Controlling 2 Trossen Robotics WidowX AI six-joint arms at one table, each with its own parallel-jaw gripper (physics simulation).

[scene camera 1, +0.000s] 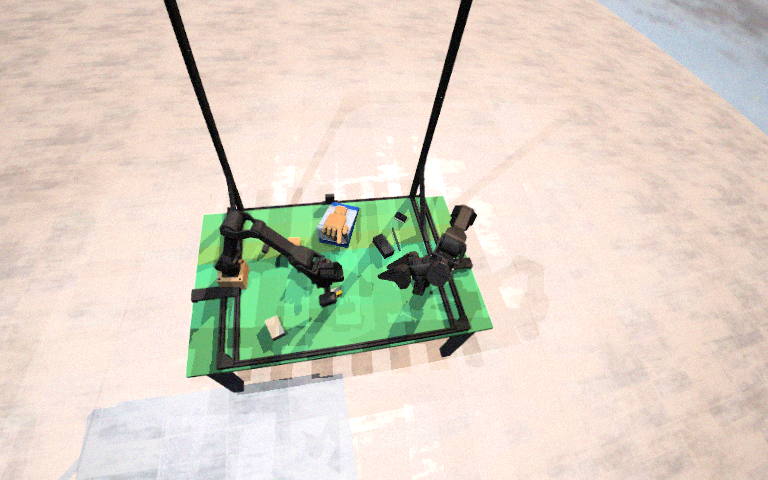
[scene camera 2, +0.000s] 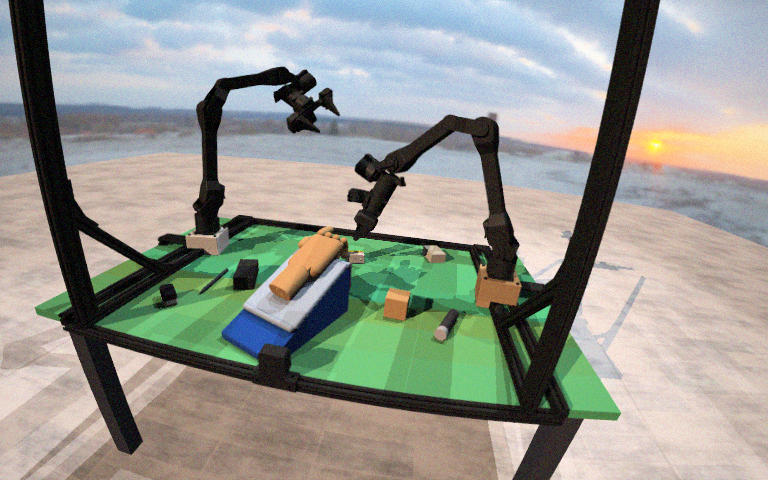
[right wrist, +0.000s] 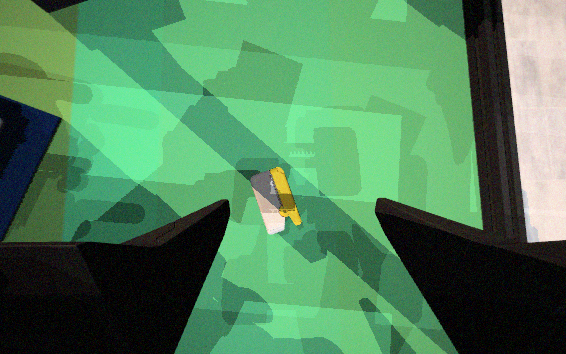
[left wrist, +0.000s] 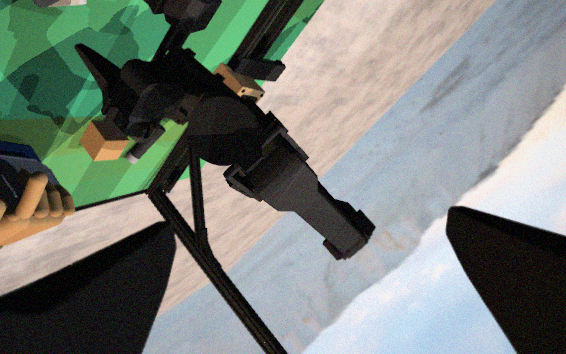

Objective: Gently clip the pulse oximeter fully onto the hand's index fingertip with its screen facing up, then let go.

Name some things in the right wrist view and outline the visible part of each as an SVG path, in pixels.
My right gripper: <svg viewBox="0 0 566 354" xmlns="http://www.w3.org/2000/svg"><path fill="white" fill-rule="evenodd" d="M229 200L221 199L175 220L175 222L173 221L120 244L101 242L0 242L0 354L174 354L225 235L230 217ZM376 200L375 214L387 239L459 354L566 354L566 240L525 243L471 227L387 198L378 198Z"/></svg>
A pulse oximeter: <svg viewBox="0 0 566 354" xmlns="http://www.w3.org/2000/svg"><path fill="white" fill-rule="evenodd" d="M280 167L258 173L250 179L268 234L271 235L284 230L285 217L290 216L295 225L300 225L302 222L286 175Z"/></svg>
